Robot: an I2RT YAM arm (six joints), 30 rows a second.
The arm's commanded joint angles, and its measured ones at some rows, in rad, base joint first. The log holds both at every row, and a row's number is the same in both.
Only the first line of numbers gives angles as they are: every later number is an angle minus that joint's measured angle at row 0.
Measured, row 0:
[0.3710 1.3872 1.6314 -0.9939 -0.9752 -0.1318]
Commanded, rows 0 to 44:
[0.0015 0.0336 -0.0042 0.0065 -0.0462 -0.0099]
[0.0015 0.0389 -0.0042 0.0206 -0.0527 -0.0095]
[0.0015 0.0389 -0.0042 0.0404 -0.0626 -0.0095]
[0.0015 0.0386 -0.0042 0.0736 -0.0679 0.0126]
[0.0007 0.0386 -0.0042 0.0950 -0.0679 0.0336]
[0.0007 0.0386 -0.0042 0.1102 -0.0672 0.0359]
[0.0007 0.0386 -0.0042 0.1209 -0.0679 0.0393]
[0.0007 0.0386 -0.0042 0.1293 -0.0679 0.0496]
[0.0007 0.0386 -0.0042 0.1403 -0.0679 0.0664]
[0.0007 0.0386 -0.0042 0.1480 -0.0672 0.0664]
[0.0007 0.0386 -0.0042 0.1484 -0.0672 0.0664]
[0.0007 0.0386 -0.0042 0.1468 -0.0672 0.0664]
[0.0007 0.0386 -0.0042 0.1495 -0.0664 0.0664]
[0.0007 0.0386 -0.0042 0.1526 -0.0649 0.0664]
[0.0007 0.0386 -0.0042 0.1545 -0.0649 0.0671]
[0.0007 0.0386 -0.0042 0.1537 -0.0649 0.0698]
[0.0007 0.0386 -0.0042 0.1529 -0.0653 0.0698]
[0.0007 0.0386 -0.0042 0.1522 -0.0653 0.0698]
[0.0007 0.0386 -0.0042 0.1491 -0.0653 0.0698]
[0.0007 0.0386 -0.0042 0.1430 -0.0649 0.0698]
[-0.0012 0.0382 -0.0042 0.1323 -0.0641 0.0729]
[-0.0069 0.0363 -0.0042 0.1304 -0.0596 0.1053]
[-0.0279 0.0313 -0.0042 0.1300 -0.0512 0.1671]
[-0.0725 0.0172 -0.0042 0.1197 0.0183 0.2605]
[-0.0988 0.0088 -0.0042 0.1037 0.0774 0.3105]
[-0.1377 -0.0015 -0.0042 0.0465 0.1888 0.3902]
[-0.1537 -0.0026 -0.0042 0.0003 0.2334 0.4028]
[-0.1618 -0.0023 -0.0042 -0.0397 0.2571 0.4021]
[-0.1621 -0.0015 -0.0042 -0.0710 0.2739 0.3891]
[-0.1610 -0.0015 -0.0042 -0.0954 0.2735 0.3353]
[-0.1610 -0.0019 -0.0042 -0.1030 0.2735 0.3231]
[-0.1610 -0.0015 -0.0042 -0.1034 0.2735 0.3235]
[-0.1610 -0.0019 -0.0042 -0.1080 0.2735 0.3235]
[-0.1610 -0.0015 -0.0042 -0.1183 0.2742 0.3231]
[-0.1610 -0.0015 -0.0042 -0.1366 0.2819 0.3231]
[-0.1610 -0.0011 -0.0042 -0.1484 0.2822 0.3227]
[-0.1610 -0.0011 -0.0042 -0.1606 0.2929 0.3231]
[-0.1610 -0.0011 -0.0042 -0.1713 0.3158 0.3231]
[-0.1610 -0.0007 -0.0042 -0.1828 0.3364 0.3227]
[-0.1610 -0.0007 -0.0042 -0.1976 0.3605 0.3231]
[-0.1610 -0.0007 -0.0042 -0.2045 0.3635 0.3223]
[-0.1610 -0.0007 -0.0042 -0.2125 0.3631 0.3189]
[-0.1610 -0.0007 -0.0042 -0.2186 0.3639 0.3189]
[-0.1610 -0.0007 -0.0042 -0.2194 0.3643 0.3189]
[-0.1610 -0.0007 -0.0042 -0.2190 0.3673 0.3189]
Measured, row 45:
[-0.1583 0.0157 -0.0027 -0.2175 0.3456 0.3334]
